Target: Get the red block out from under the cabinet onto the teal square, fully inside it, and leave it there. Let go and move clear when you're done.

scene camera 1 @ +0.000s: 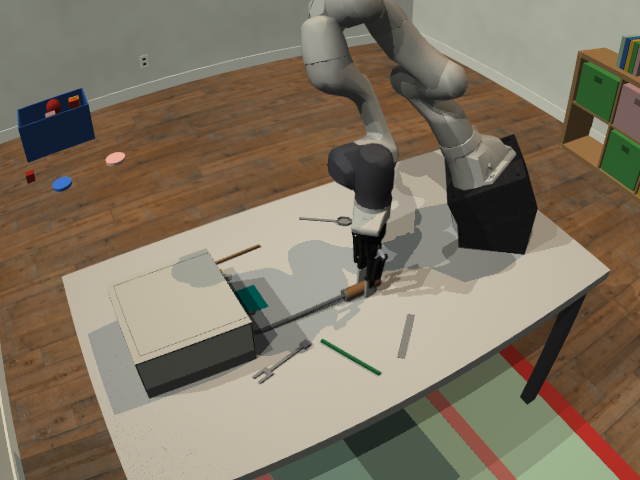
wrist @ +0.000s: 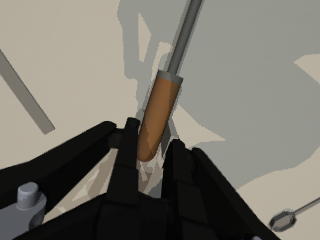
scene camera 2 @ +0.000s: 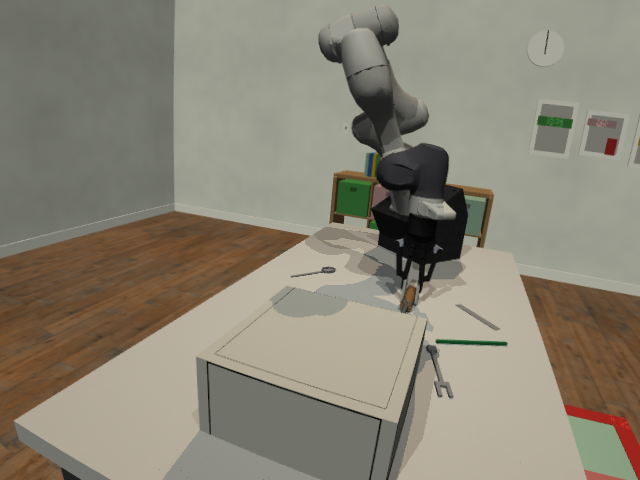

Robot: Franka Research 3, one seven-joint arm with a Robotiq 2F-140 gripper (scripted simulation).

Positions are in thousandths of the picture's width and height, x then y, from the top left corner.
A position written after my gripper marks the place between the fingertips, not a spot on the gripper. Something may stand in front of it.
My gripper shows in scene camera 1 (571,605), in the wrist view (480,515) and in scene camera 2 (640,628).
